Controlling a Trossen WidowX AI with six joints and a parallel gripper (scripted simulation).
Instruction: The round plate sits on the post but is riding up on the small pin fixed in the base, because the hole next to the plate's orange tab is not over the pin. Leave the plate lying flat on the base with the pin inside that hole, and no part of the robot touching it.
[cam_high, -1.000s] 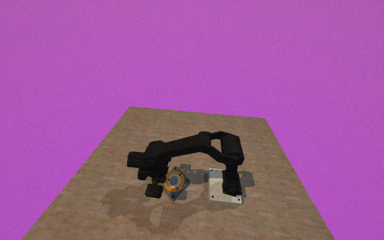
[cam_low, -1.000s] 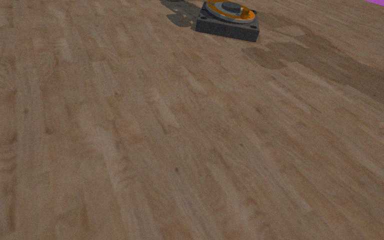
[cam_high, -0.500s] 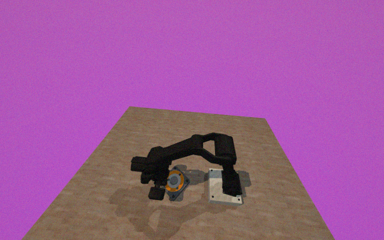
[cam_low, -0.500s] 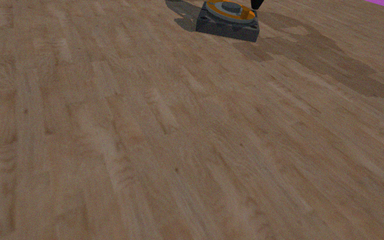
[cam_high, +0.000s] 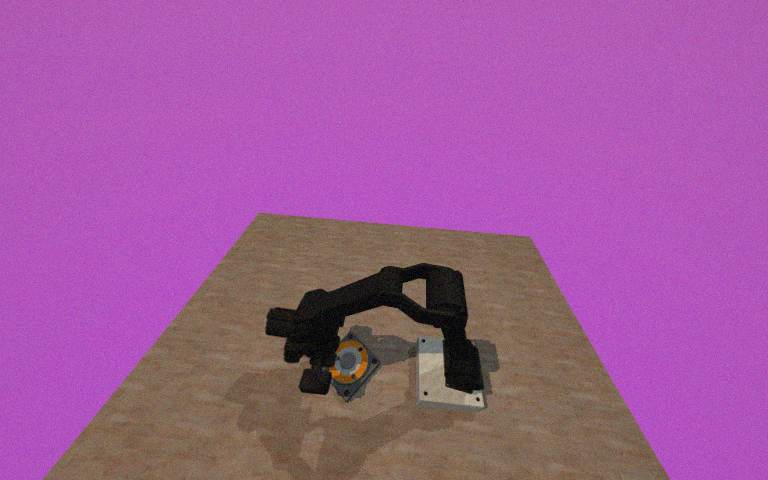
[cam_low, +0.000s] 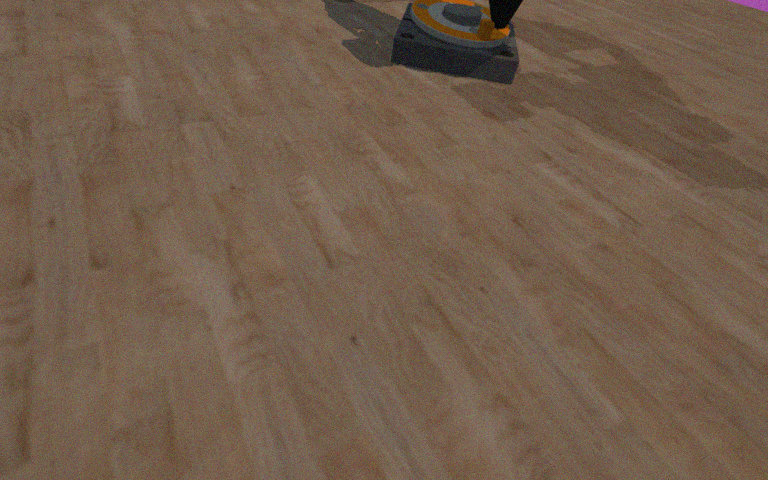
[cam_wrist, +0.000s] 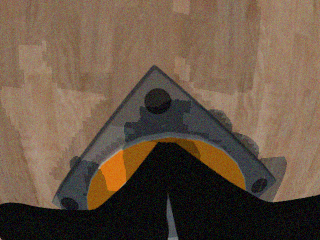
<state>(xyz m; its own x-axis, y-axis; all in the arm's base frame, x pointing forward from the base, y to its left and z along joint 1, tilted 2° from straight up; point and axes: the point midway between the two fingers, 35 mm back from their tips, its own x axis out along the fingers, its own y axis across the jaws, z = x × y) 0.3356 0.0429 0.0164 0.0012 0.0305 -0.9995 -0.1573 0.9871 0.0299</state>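
My gripper tip is 3 cm past the round plate, 1 cm to the left of it and 1 cm above it. Round my gripper tip: base: 5 cm behind, 1 cm to the right, 2 cm below.
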